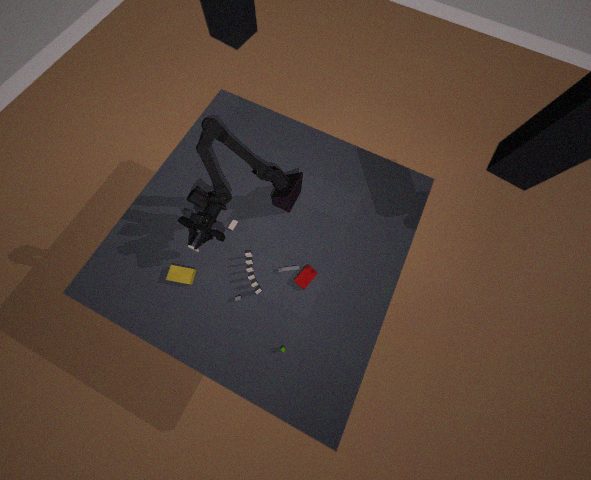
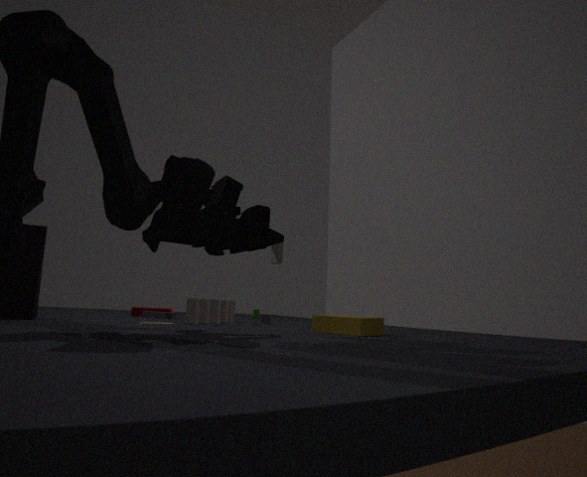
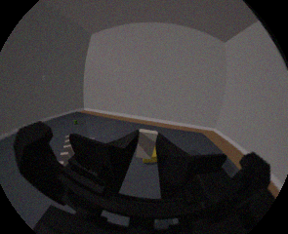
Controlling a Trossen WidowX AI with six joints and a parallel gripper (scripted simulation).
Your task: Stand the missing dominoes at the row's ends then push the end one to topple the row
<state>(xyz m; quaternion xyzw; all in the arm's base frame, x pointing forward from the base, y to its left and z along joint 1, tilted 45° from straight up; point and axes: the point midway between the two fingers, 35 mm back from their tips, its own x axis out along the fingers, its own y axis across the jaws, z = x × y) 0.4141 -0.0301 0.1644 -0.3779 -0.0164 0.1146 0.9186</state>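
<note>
Right now my gripper tip is 12 cm short of the yellow block, 3 cm to the left of it and 14 cm above it. Also, from my gripper tip: red block (18 cm behind, 43 cm to the left, 15 cm below); grey bar (17 cm behind, 35 cm to the left, 15 cm below); small green cube (12 cm ahead, 52 cm to the left, 14 cm below).
</note>
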